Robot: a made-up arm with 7 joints. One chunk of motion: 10 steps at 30 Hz.
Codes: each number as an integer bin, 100 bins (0 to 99) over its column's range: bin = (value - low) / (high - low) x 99, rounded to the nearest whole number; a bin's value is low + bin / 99 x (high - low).
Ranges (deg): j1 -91.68..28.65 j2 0..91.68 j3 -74.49..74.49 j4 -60.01..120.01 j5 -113..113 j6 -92.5..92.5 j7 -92.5..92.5
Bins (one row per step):
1: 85 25 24 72 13 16 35
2: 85 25 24 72 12 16 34
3: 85 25 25 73 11 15 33
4: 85 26 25 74 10 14 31
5: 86 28 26 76 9 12 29
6: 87 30 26 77 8 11 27
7: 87 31 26 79 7 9 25
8: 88 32 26 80 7 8 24
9: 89 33 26 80 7 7 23
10: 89 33 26 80 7 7 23
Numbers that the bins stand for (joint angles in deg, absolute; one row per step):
1: 11.63 23.15 -38.37 70.91 -83.32 -62.60 -27.10
2: 11.63 23.15 -38.37 70.91 -85.61 -62.60 -28.96
3: 11.63 23.15 -36.87 72.73 -87.89 -64.47 -30.83
4: 11.63 24.08 -36.87 74.55 -90.17 -66.34 -34.57
5: 12.85 25.93 -35.36 78.19 -92.45 -70.08 -38.31
6: 14.06 27.78 -35.36 80.01 -94.74 -71.94 -42.05
7: 14.06 28.71 -35.36 83.64 -97.02 -75.68 -45.78
8: 15.28 29.63 -35.36 85.46 -97.02 -77.55 -47.65
9: 16.50 30.56 -35.36 85.46 -97.02 -79.42 -49.52
10: 16.50 30.56 -35.36 85.46 -97.02 -79.42 -49.52

